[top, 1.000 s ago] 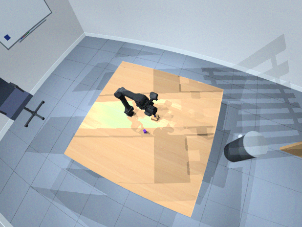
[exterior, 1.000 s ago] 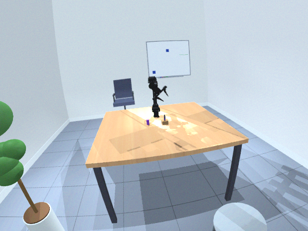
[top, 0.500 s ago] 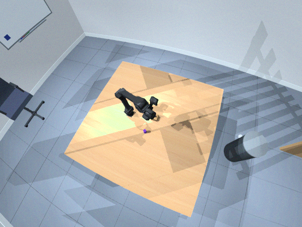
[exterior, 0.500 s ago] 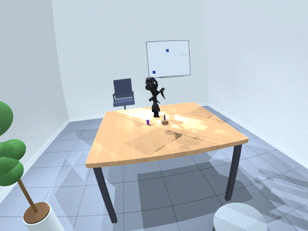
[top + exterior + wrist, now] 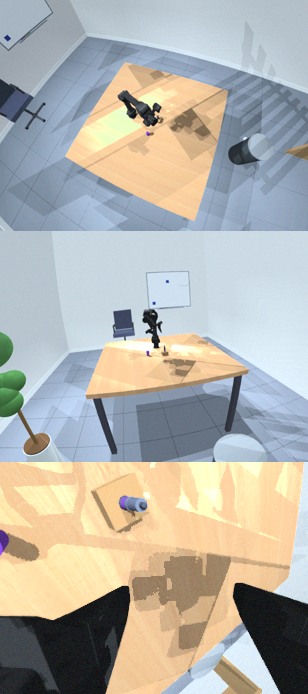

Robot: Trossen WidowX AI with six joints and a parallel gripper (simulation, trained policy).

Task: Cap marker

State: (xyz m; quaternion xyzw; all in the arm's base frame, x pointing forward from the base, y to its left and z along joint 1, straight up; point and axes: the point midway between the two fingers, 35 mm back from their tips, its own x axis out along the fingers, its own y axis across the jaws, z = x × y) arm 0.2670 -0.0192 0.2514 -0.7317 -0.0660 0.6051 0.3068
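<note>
Right now the purple cap is 5 cm behind my gripper tip, 12 cm to the right of it and 20 cm below it. The rest, counted from my gripper tip: holder block: 2 cm behind, 5 cm to the left, 20 cm below.
</note>
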